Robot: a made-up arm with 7 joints. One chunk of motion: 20 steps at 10 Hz.
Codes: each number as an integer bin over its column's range. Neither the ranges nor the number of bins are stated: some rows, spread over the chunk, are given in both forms.
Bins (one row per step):
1: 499 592 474 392 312 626
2: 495 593 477 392 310 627
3: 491 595 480 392 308 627
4: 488 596 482 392 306 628
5: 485 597 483 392 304 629
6: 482 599 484 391 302 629
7: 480 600 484 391 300 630
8: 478 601 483 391 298 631
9: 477 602 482 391 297 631
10: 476 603 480 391 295 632
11: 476 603 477 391 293 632
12: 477 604 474 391 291 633
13: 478 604 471 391 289 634
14: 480 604 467 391 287 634
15: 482 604 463 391 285 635
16: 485 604 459 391 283 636
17: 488 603 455 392 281 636
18: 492 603 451 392 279 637
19: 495 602 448 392 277 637
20: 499 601 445 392 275 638
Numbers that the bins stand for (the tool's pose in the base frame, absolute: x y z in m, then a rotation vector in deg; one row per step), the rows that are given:
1: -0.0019 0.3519 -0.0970 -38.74 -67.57 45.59
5: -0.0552 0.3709 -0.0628 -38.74 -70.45 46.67
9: -0.0856 0.3899 -0.0666 -39.10 -72.97 47.39
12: -0.0856 0.3975 -0.0970 -39.10 -75.14 48.11
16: -0.0552 0.3975 -0.1541 -39.10 -78.02 49.19
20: -0.0019 0.3861 -0.2073 -38.74 -80.90 49.91
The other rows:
2: -0.0171 0.3557 -0.0856 -38.74 -68.29 45.95
3: -0.0323 0.3633 -0.0742 -38.74 -69.01 45.95
4: -0.0437 0.3671 -0.0666 -38.74 -69.73 46.31
6: -0.0666 0.3785 -0.0590 -39.10 -71.17 46.67
7: -0.0742 0.3823 -0.0590 -39.10 -71.89 47.03
8: -0.0818 0.3861 -0.0628 -39.10 -72.61 47.39
10: -0.0894 0.3937 -0.0742 -39.10 -73.69 47.75
11: -0.0894 0.3937 -0.0856 -39.10 -74.41 47.75
13: -0.0818 0.3975 -0.1084 -39.10 -75.86 48.47
14: -0.0742 0.3975 -0.1236 -39.10 -76.58 48.47
15: -0.0666 0.3975 -0.1388 -39.10 -77.30 48.83
17: -0.0437 0.3937 -0.1693 -38.74 -78.74 49.19
18: -0.0285 0.3937 -0.1845 -38.74 -79.46 49.55
19: -0.0171 0.3899 -0.1959 -38.74 -80.18 49.55

